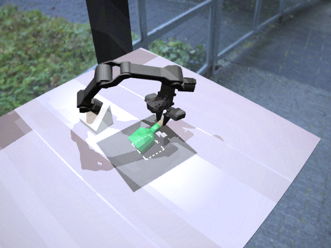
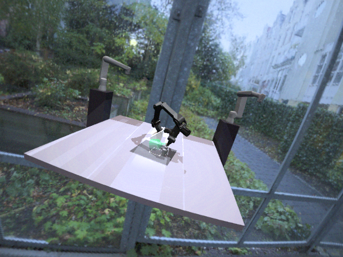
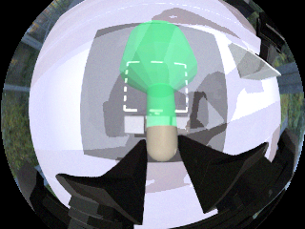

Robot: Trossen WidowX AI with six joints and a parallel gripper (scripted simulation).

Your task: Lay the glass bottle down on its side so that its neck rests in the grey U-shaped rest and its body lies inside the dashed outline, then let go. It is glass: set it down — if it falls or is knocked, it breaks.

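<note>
My gripper tip is 5 cm to the left of the glass bottle, 2 cm above it and 1 cm past it. The rest, counted from my gripper tip: mat 9 cm to the right, 9 cm below, 2 cm behind.
</note>
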